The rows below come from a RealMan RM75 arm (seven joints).
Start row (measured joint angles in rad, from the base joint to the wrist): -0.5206 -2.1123 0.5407 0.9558 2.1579 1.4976 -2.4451
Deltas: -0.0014 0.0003 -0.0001 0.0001 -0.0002 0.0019 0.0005; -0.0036 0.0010 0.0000 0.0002 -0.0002 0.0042 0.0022; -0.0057 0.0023 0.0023 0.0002 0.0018 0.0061 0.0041; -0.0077 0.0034 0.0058 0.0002 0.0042 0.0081 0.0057; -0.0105 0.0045 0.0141 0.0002 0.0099 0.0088 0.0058; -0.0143 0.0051 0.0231 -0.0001 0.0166 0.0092 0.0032; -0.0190 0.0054 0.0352 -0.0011 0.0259 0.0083 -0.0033; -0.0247 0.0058 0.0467 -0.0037 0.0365 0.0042 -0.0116; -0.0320 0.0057 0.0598 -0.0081 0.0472 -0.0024 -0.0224; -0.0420 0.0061 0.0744 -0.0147 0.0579 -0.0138 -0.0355; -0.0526 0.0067 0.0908 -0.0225 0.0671 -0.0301 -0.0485; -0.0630 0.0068 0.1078 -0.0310 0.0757 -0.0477 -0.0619; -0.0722 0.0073 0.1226 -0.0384 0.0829 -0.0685 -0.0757; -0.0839 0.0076 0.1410 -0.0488 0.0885 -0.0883 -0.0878; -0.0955 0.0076 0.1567 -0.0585 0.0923 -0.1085 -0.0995; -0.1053 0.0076 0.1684 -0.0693 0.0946 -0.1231 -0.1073; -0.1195 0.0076 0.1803 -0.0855 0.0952 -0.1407 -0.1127
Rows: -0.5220 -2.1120 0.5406 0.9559 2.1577 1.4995 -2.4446; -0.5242 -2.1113 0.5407 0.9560 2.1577 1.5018 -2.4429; -0.5263 -2.1100 0.5430 0.9560 2.1597 1.5037 -2.4410; -0.5283 -2.1089 0.5465 0.9560 2.1621 1.5057 -2.4394; -0.5311 -2.1078 0.5548 0.9560 2.1678 1.5064 -2.4393; -0.5349 -2.1072 0.5638 0.9557 2.1745 1.5068 -2.4419; -0.5396 -2.1069 0.5759 0.9547 2.1838 1.5059 -2.4484; -0.5453 -2.1065 0.5874 0.9521 2.1944 1.5018 -2.4567; -0.5526 -2.1066 0.6005 0.9477 2.2051 1.4952 -2.4675; -0.5626 -2.1062 0.6151 0.9411 2.2158 1.4838 -2.4806; -0.5732 -2.1056 0.6315 0.9333 2.2250 1.4675 -2.4936; -0.5836 -2.1055 0.6485 0.9248 2.2336 1.4499 -2.5070; -0.5928 -2.1050 0.6633 0.9174 2.2408 1.4291 -2.5208; -0.6045 -2.1047 0.6817 0.9070 2.2464 1.4093 -2.5329; -0.6161 -2.1047 0.6974 0.8973 2.2502 1.3891 -2.5446; -0.6259 -2.1047 0.7091 0.8865 2.2525 1.3745 -2.5524; -0.6401 -2.1047 0.7210 0.8703 2.2531 1.3569 -2.5578
